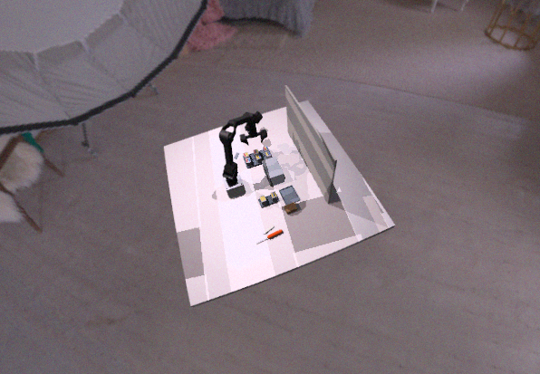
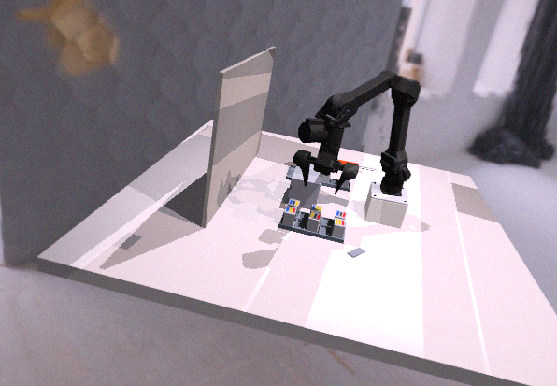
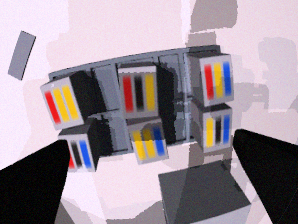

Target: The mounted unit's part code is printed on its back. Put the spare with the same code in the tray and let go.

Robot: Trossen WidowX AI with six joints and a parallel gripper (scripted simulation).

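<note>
My gripper tip is now 100 mm above the dark spare block. Round my gripper tip: tall patterned panel: 270 mm ahead, 250 mm to the right, 90 mm above; rack: 100 mm behind, 380 mm to the right, 130 mm below; grey mounted unit: 20 mm ahead, 210 mm to the right, 90 mm below.
</note>
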